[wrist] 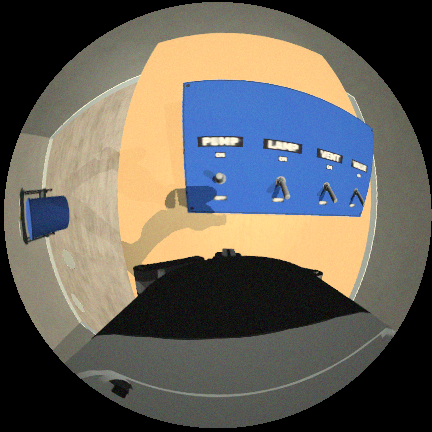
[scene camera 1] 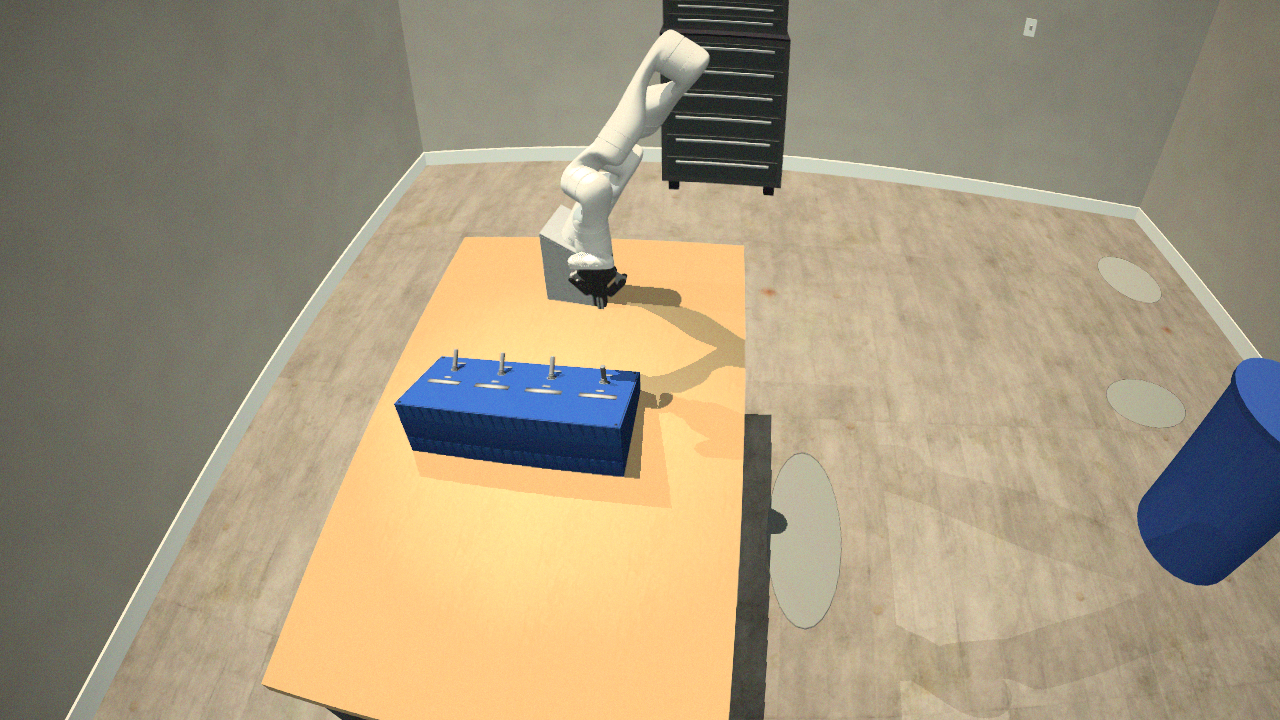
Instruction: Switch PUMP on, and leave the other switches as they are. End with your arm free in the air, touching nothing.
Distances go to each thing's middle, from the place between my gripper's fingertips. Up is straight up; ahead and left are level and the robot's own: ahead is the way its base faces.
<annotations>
Now: the blue switch box [scene camera 1: 573, 420] 180 mm ahead of my hand, 150 mm to the right of it and 140 mm below it.
</annotations>
